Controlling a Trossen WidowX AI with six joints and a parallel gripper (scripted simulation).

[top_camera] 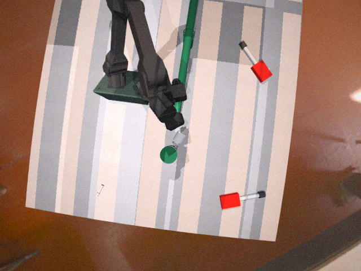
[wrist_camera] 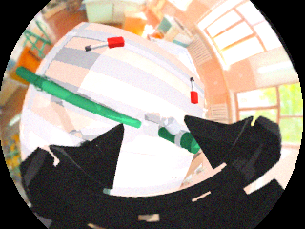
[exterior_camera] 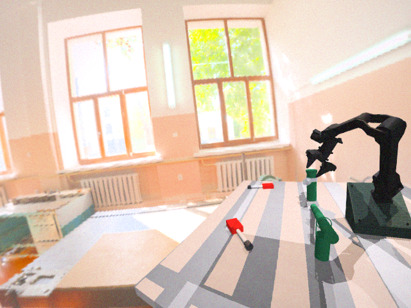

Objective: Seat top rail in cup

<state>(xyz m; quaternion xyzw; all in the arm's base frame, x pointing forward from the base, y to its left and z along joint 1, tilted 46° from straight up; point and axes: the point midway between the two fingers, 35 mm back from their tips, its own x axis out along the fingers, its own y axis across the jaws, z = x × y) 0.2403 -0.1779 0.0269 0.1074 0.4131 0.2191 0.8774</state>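
Now: the rail-end cup 12 cm to the right of my gripper tip and 9 cm below it. From my gripper tip the other things lie so: green line post 3 cm ahead, 35 cm to the left, 13 cm below; metal piece 37 cm behind, 37 cm to the right, 23 cm below.
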